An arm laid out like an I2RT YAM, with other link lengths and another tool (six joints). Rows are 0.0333 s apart.
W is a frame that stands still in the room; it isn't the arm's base.
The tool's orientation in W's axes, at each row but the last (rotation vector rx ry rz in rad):
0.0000, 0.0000, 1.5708
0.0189, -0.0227, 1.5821
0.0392, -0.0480, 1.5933
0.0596, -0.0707, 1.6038
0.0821, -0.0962, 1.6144
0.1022, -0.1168, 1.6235
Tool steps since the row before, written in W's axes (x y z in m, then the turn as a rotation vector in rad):
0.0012, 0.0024, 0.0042, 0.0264, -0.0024, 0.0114
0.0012, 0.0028, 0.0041, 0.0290, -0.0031, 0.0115
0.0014, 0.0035, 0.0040, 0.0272, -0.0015, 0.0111
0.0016, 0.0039, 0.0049, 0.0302, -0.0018, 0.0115
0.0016, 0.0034, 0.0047, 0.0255, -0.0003, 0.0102
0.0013, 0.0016, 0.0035, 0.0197, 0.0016, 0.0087
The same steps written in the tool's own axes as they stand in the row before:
0.0024, -0.0012, 0.0042, -0.0024, -0.0264, 0.0114
0.0029, -0.0012, 0.0040, -0.0031, -0.0290, 0.0115
0.0037, -0.0015, 0.0038, -0.0015, -0.0272, 0.0110
0.0042, -0.0018, 0.0046, -0.0019, -0.0302, 0.0114
0.0038, -0.0018, 0.0043, -0.0003, -0.0256, 0.0100
0.0020, -0.0014, 0.0032, 0.0017, -0.0199, 0.0083

